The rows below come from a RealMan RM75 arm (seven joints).
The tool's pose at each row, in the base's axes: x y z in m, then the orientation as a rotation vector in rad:
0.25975 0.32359 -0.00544 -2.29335 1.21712 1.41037
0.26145 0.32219 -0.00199 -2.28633 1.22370 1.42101
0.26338 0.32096 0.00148 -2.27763 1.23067 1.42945
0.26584 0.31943 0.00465 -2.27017 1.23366 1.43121
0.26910 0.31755 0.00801 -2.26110 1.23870 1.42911
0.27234 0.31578 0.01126 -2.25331 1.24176 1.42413
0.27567 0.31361 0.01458 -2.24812 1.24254 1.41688
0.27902 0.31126 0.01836 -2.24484 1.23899 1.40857
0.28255 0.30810 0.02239 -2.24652 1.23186 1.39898
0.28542 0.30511 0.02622 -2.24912 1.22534 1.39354
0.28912 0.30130 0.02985 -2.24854 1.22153 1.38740
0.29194 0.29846 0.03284 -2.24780 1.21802 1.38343
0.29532 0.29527 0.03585 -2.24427 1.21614 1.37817
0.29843 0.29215 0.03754 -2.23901 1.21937 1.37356
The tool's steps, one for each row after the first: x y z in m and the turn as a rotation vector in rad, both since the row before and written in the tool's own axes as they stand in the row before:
-0.00167 0.00052 -0.00370 -0.00212 -0.00645 0.00709
-0.00176 0.00027 -0.00376 0.00027 -0.00665 0.00666
-0.00127 0.00001 -0.00410 0.00357 -0.00457 0.00209
-0.00110 -0.00031 -0.00491 0.00703 -0.00385 0.00235
-0.00109 -0.00042 -0.00478 0.00801 -0.00256 0.00024
-0.00093 -0.00026 -0.00509 0.00778 -0.00071 -0.00184
-0.00121 -0.00009 -0.00544 0.00717 -0.00018 -0.00509
-0.00094 0.00030 -0.00614 0.00480 0.00252 -0.00771
-0.00099 0.00060 -0.00552 0.00162 0.00188 -0.00604
-0.00021 0.00043 -0.00641 0.00410 0.00080 -0.00450
-0.00038 0.00032 -0.00497 0.00285 0.00004 -0.00367
-0.00009 0.00011 -0.00554 0.00545 -0.00085 -0.00304
0.00090 -0.00004 -0.00463 0.00627 -0.00089 0.00069

